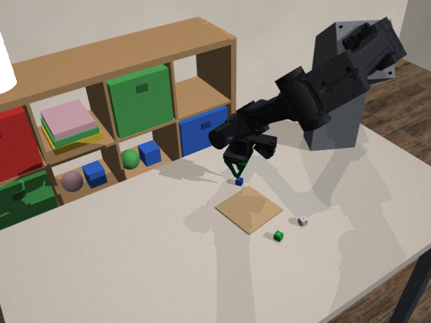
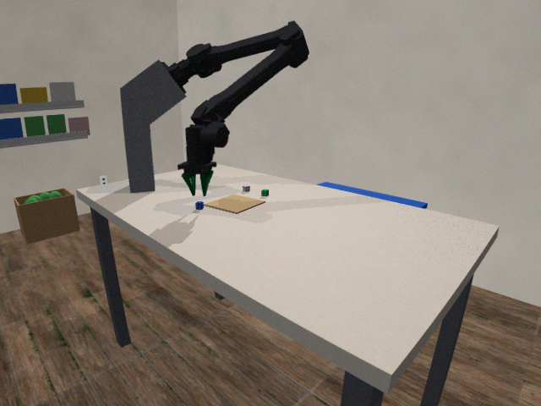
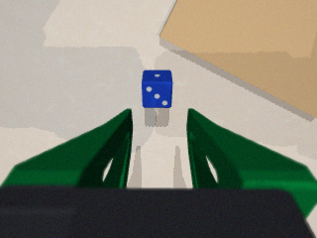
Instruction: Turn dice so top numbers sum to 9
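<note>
The blue die is 40 mm below my hand. From my hand the other things lie so: tan mat: 30 mm ahead, 110 mm to the left, 50 mm below; green die: 10 mm ahead, 250 mm to the left, 40 mm below; white die: 80 mm behind, 230 mm to the left, 40 mm below.
</note>
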